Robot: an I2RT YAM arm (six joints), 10 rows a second.
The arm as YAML. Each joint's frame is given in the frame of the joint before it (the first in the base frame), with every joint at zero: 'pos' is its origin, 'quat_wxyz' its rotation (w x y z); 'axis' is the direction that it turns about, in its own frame. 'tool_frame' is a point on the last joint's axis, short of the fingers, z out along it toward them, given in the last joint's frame.
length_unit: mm
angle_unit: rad
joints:
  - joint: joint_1
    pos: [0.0, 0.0, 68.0]
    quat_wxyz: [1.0, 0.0, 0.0, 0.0]
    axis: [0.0, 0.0, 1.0]
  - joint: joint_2
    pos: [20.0, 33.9, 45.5]
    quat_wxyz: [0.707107, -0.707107, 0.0, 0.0]
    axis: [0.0, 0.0, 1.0]
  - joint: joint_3
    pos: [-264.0, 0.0, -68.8]
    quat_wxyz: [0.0, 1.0, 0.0, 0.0]
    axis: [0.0, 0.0, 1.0]
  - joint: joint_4
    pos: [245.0, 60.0, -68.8]
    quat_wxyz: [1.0, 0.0, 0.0, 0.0]
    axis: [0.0, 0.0, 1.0]
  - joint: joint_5
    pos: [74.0, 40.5, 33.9]
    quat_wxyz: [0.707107, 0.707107, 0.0, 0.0]
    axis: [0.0, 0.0, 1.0]
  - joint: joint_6
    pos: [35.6, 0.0, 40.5]
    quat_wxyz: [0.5, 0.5, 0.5, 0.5]
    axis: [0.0, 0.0, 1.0]
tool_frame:
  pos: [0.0, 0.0, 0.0]
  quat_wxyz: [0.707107, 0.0, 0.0, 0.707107]
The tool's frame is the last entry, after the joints.
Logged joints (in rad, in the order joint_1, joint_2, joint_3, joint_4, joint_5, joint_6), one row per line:
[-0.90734 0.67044 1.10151 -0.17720 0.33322 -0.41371]
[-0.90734 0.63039 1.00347 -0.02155 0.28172 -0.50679]
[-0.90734 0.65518 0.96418 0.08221 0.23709 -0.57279]
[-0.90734 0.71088 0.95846 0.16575 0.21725 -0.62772]
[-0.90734 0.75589 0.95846 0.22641 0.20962 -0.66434]
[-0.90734 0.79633 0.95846 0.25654 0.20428 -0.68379]
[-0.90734 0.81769 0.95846 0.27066 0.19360 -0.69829]
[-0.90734 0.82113 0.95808 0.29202 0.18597 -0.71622]
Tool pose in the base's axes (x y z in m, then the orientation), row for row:
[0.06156 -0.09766 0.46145 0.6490 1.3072 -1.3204]
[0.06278 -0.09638 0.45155 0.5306 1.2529 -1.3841]
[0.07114 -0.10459 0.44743 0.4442 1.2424 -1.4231]
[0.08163 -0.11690 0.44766 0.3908 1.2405 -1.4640]
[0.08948 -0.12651 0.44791 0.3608 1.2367 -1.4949]
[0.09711 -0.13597 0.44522 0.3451 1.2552 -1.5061]
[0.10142 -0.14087 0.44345 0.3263 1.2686 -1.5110]
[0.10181 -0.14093 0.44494 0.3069 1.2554 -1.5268]
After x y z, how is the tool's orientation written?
As a rotation vector, in radians.
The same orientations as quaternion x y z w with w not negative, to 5 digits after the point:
[0.27461 0.55310 -0.55869 0.55365]
[0.22558 0.53265 -0.58843 0.56494]
[0.18885 0.52821 -0.60503 0.56504]
[0.16564 0.52579 -0.62052 0.55774]
[0.15252 0.52279 -0.63193 0.55144]
[0.14544 0.52898 -0.63472 0.54420]
[0.13729 0.53377 -0.63576 0.54041]
[0.12912 0.52816 -0.64234 0.54016]

